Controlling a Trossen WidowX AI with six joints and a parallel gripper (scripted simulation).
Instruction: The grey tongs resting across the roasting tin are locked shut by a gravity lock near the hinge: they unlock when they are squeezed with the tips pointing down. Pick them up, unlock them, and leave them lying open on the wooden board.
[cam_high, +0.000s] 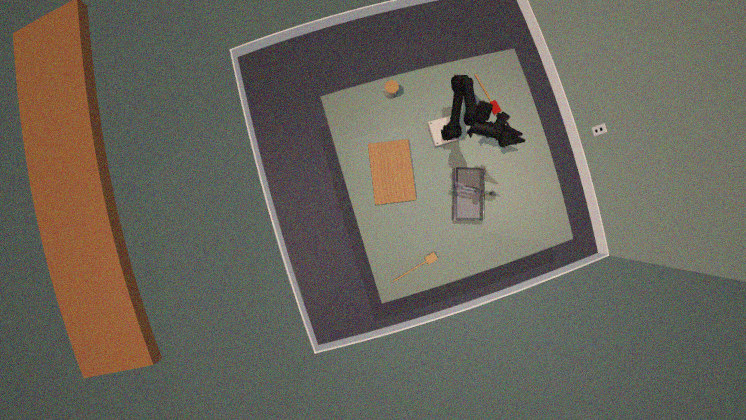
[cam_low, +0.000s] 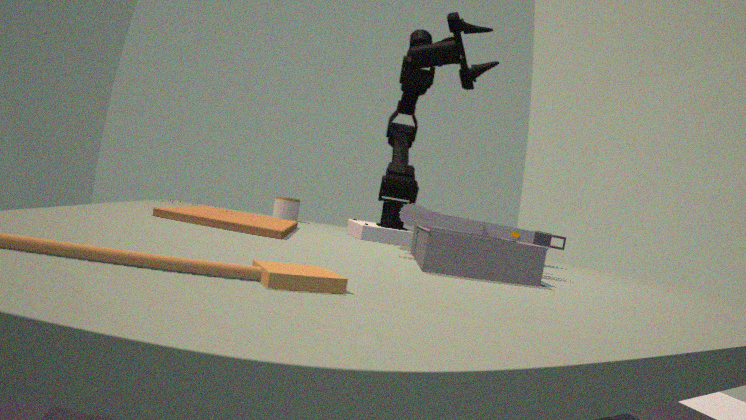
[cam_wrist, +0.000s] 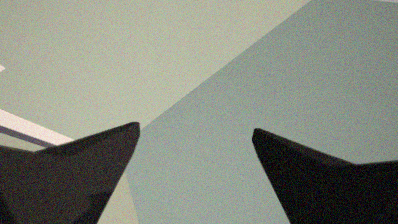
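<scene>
Right now my gripper tip is 180 mm short of the grey roasting tin, 100 mm to the left of it and 470 mm above it. Round my gripper tip: yellow lock piece: 200 mm ahead, 20 mm to the right, 430 mm below; then wooden board: 50 mm behind, 500 mm to the right, 490 mm below; then red spatula: 370 mm behind, 210 mm to the left, 490 mm below.
</scene>
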